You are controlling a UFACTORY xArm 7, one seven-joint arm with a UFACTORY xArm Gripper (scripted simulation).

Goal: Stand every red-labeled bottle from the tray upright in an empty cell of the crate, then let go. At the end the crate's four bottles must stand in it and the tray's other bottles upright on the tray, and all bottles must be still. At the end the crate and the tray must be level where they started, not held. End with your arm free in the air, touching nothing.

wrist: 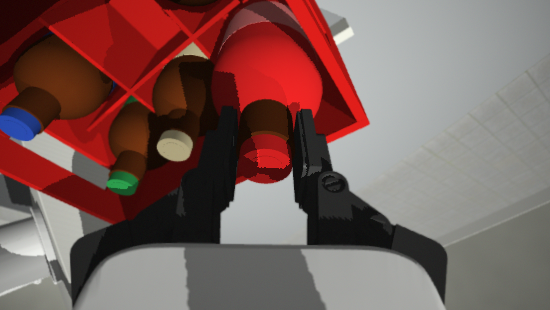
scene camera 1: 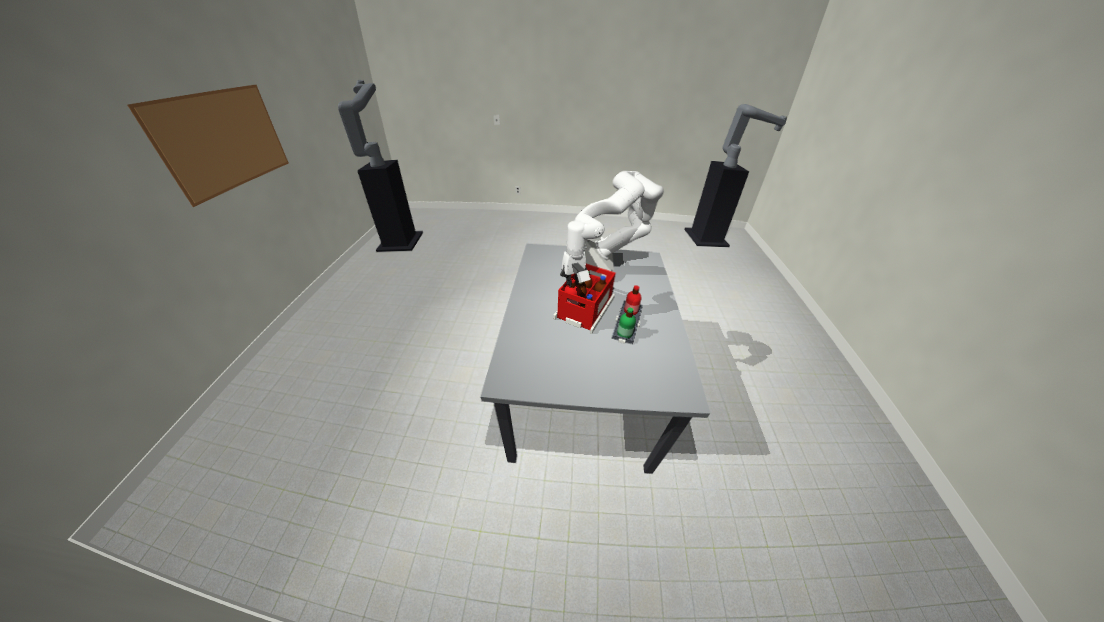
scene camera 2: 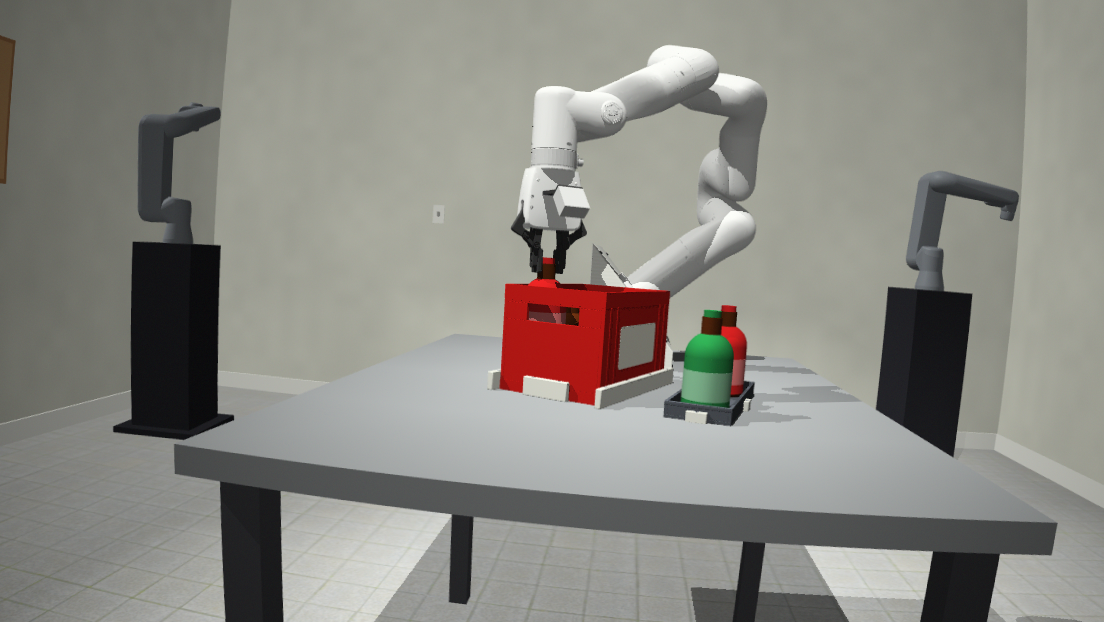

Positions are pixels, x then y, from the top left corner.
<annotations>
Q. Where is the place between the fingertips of the gripper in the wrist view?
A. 266, 128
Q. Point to a red crate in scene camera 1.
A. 585, 315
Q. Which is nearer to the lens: the red bottle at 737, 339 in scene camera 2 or the dark tray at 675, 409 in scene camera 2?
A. The dark tray.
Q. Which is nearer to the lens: the red bottle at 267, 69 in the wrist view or the red crate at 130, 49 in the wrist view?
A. The red bottle.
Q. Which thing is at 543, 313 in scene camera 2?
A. A red bottle.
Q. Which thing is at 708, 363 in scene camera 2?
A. A green bottle.
</annotations>
